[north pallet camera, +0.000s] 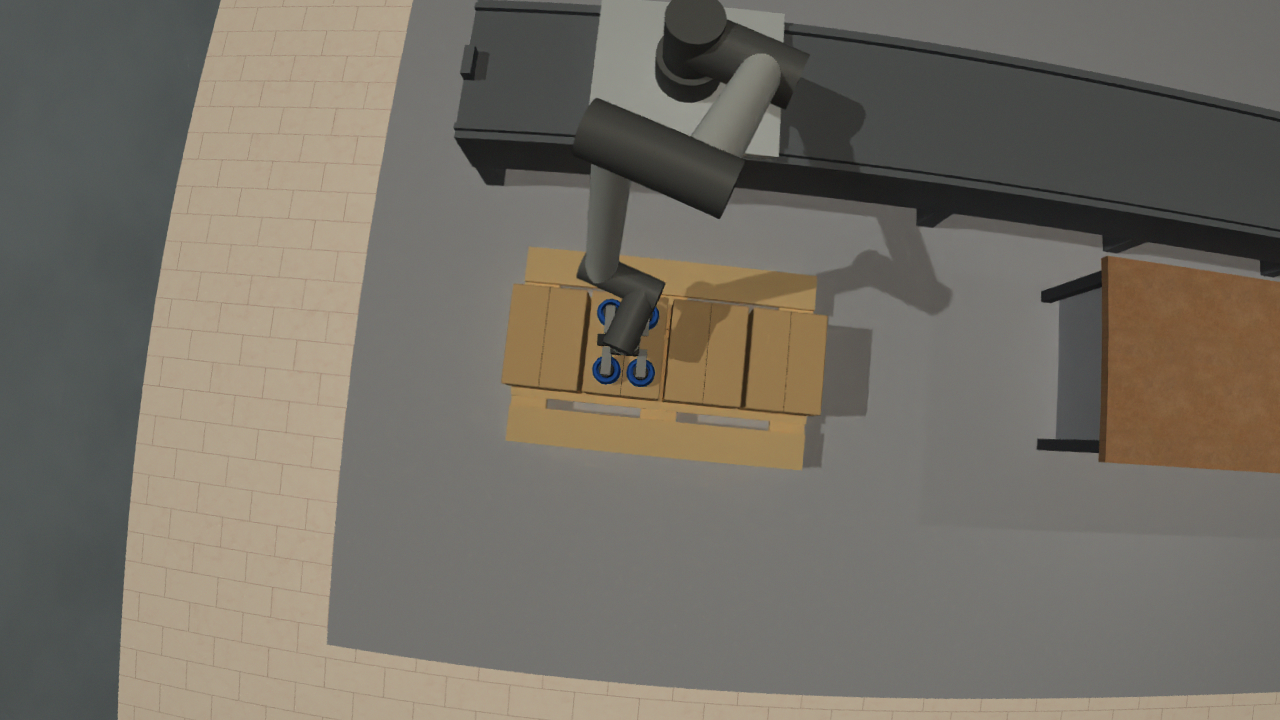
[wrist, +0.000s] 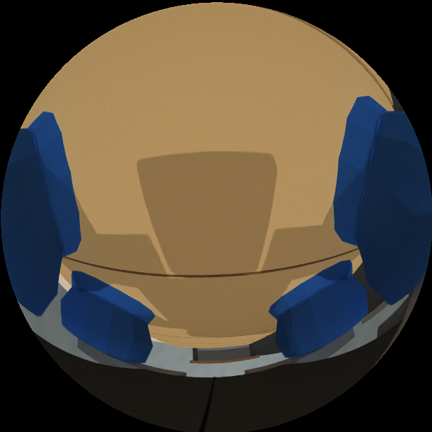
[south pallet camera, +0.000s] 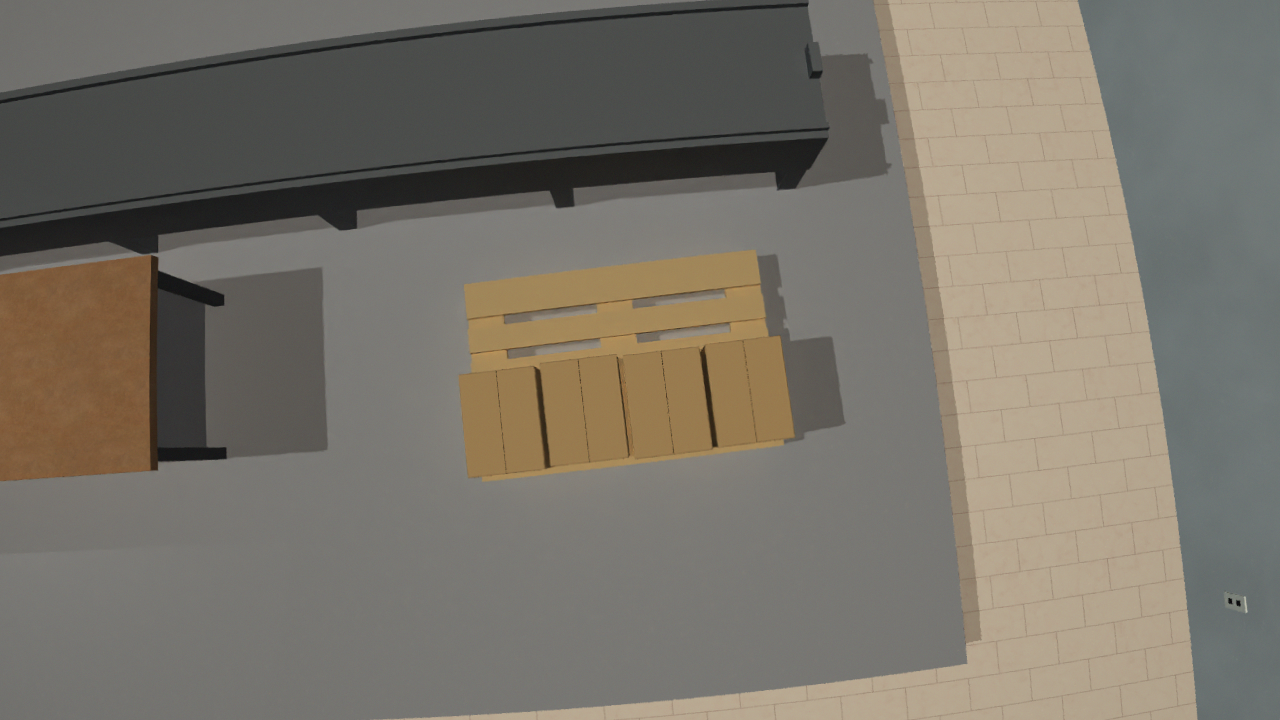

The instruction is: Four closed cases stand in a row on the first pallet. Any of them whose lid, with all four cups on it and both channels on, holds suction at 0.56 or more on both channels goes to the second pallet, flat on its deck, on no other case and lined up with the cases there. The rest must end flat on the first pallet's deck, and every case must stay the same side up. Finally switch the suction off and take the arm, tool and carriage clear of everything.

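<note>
A row of closed cases lies flat on the first pallet [north pallet camera: 653, 447] in the north view: one at the left end [north pallet camera: 523, 335], the second from the left [north pallet camera: 622, 388], the third [north pallet camera: 729, 358] and the right end one [north pallet camera: 805, 367]. My suction head [north pallet camera: 625, 342] [wrist: 215, 260] is over the second case, its blue cups within the lid and appearing to rest on it. That case sits level with its neighbours. Its lid [wrist: 215, 100] fills much of the wrist view. Whether suction is on cannot be seen. In the south view, the second pallet [south pallet camera: 608, 274] bears a row of closed cases [south pallet camera: 563, 416].
The arm stands on the white carriage [north pallet camera: 626, 53] on the dark floor rail [north pallet camera: 984, 116] [south pallet camera: 447, 98]. The upper slats of the second pallet are bare. A brown-topped table [north pallet camera: 1190, 367] [south pallet camera: 71, 367] stands between the two pallets. An end stop [north pallet camera: 469, 61] [south pallet camera: 813, 60] marks each rail end.
</note>
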